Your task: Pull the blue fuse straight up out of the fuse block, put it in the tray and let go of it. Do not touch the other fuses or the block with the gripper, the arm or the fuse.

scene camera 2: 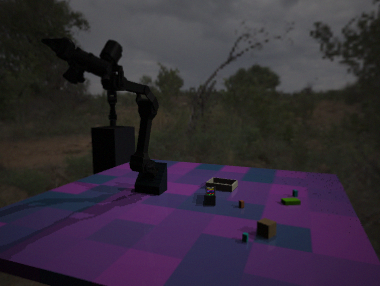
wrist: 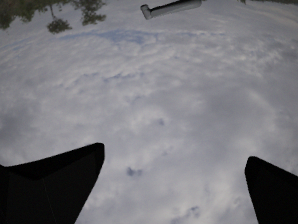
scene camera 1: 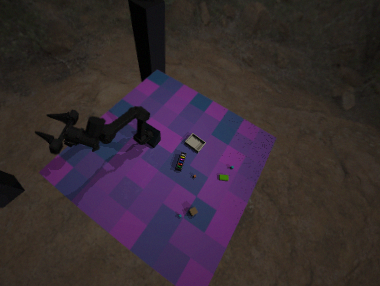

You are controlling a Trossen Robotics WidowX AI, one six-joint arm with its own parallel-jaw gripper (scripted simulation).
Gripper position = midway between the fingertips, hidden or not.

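Note:
The gripper (scene camera 2: 47, 44) is open and it's holding nothing. You can also see the gripper (wrist: 177, 159) in the wrist view, and scene camera 1 shows the gripper (scene camera 1: 41, 123) too.

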